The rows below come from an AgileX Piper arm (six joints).
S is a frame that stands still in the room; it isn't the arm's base.
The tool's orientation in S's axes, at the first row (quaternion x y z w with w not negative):
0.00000, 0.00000, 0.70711, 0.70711
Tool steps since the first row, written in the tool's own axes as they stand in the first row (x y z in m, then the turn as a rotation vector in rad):
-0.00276, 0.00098, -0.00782, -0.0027, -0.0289, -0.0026
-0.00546, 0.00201, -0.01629, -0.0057, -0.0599, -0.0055
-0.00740, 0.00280, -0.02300, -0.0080, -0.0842, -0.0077
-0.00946, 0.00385, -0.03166, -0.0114, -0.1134, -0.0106
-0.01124, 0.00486, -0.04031, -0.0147, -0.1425, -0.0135
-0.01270, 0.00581, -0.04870, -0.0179, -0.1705, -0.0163
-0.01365, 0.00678, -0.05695, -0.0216, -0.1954, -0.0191
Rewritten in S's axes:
-0.00098, -0.00276, -0.00782, 0.0289, -0.0027, -0.0026
-0.00201, -0.00546, -0.01629, 0.0599, -0.0057, -0.0055
-0.00280, -0.00740, -0.02300, 0.0842, -0.0080, -0.0077
-0.00385, -0.00946, -0.03166, 0.1134, -0.0114, -0.0106
-0.00486, -0.01124, -0.04031, 0.1425, -0.0147, -0.0135
-0.00581, -0.01270, -0.04870, 0.1705, -0.0179, -0.0163
-0.00678, -0.01365, -0.05695, 0.1954, -0.0216, -0.0191

